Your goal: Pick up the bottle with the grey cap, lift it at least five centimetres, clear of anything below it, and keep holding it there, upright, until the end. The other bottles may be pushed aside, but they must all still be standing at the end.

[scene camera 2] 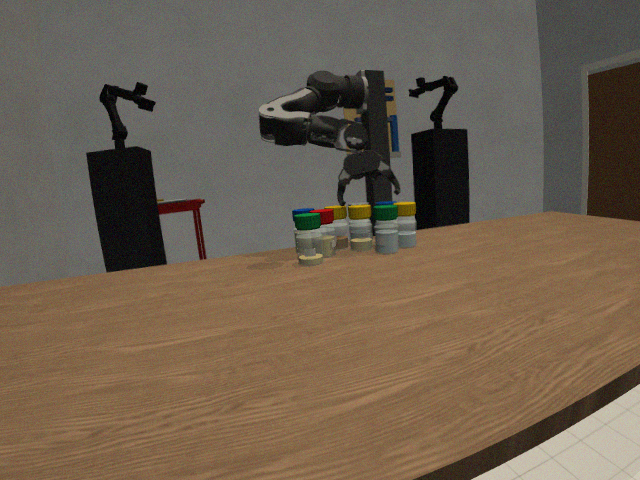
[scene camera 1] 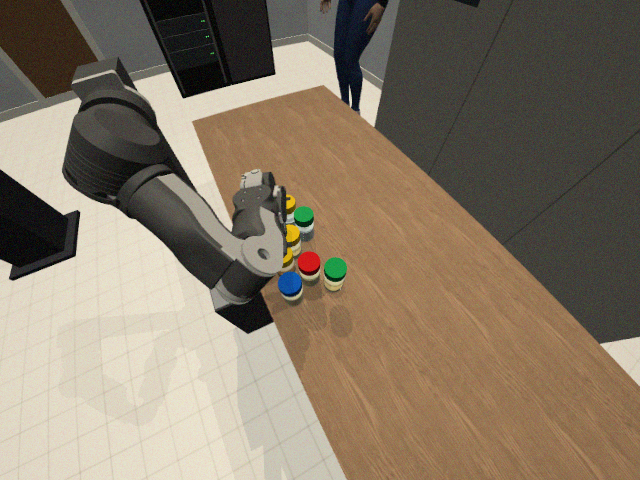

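The bottle with the grey cap does not show in either view; the arm and the other bottles may hide it. My gripper point(scene camera 2: 369, 197) is open, with its fingers spread and pointing down just above the cap height of the group, behind the front bottles in scene camera 2. Nothing shows between its fingers. In scene camera 1 the arm hides most of the gripper and the near side of the group.
Standing close together are a red-capped bottle point(scene camera 1: 309, 264) point(scene camera 2: 325, 217), green-capped bottles point(scene camera 1: 335, 269) point(scene camera 2: 386, 212), a blue-capped bottle point(scene camera 1: 290, 284) and several yellow-capped bottles point(scene camera 1: 292, 235) point(scene camera 2: 360, 211). They stand near an edge of the wooden table point(scene camera 1: 439, 310) point(scene camera 2: 310, 361).
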